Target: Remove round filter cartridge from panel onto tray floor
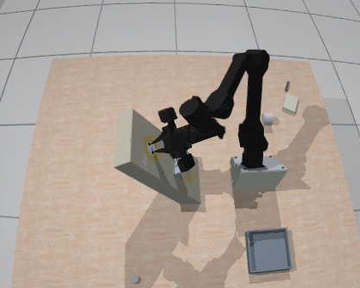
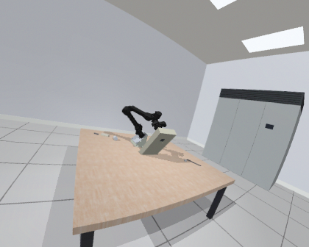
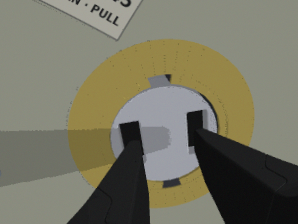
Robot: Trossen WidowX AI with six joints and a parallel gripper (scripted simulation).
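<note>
The round white filter cartridge is 20 mm ahead of my gripper tip and 10 mm below it. Also, from my gripper tip: small grey cylinder: 350 mm to the left, 240 mm below, 120 mm ahead; then service panel: 90 mm below, 30 mm behind; then grey bracket: 100 mm below, 80 mm behind, 10 mm to the left.
</note>
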